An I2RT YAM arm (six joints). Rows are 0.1 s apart.
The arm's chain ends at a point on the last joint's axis. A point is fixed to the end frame.
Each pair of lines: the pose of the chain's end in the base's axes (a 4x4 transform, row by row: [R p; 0 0 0 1], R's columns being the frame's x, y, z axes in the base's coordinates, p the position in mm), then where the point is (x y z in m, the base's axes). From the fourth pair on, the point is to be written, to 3 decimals.
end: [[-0.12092 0.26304 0.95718 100.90], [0.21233 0.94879 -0.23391 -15.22], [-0.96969 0.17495 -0.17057 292.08], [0 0 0 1]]
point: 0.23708 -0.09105 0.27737
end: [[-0.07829 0.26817 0.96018 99.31], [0.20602 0.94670 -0.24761 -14.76], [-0.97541 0.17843 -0.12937 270.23], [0 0 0 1]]
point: 0.23497 -0.09246 0.26169
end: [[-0.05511 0.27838 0.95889 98.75], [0.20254 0.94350 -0.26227 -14.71], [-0.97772 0.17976 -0.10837 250.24], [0 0 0 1]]
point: 0.23339 -0.09443 0.24486
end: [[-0.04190 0.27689 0.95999 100.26], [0.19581 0.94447 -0.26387 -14.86], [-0.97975 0.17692 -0.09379 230.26], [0 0 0 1]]
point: 0.235 -0.095 0.227
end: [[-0.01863 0.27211 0.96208 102.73], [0.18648 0.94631 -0.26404 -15.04], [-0.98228 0.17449 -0.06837 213.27], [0 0 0 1]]
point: 0.237 -0.095 0.214
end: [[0.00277 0.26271 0.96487 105.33], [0.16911 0.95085 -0.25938 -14.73], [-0.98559 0.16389 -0.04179 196.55], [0 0 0 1]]
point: 0.240 -0.094 0.202
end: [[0.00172 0.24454 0.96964 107.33], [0.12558 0.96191 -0.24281 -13.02], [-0.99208 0.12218 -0.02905 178.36], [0 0 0 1]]
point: 0.244 -0.089 0.187
